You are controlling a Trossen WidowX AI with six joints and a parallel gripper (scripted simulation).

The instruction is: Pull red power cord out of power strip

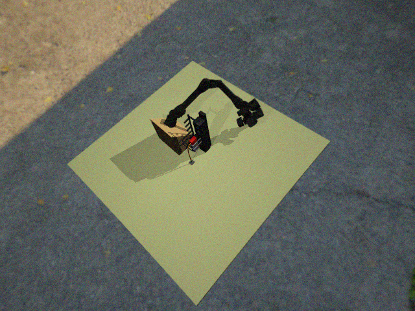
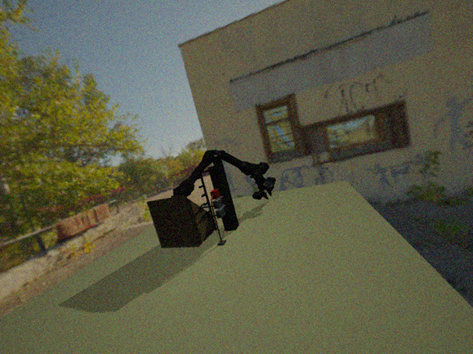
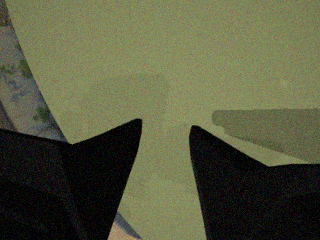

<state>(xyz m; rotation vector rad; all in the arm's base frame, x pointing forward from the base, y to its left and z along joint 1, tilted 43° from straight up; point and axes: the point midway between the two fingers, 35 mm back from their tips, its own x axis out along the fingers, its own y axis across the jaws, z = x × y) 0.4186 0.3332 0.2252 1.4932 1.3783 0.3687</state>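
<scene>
The red plug lies 18 cm behind my gripper tip, 42 cm to the right of it and 19 cm above it.
</scene>
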